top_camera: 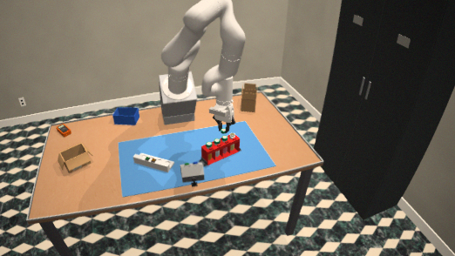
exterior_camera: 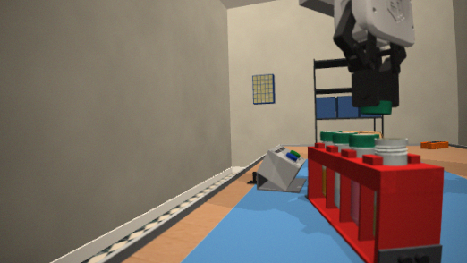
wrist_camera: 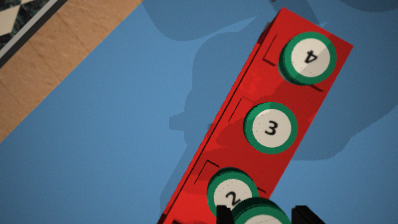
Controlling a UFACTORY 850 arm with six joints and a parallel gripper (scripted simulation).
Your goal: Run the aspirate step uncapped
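My gripper is now 50 mm short of the tube cap, 90 mm to the left of it and 60 mm above it. Round my hand: green cap 20 mm below; key housing 150 mm ahead, 200 mm to the right, 120 mm below; blue cycle key 140 mm ahead, 180 mm to the right, 110 mm below.
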